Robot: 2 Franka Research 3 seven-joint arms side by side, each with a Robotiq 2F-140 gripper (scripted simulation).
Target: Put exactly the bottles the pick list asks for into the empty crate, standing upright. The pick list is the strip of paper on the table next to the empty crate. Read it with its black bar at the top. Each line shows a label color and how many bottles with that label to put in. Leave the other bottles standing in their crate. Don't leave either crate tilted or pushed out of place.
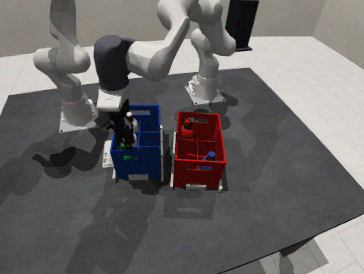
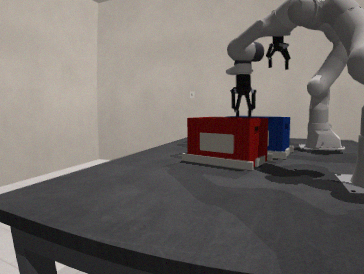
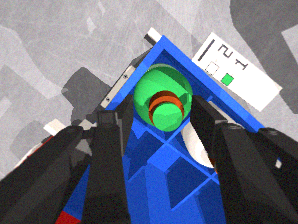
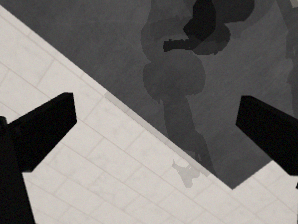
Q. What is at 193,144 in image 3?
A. A white bottle.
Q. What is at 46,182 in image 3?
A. My left gripper.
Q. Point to a red crate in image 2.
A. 234,138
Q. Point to a blue crate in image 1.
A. At 148,156
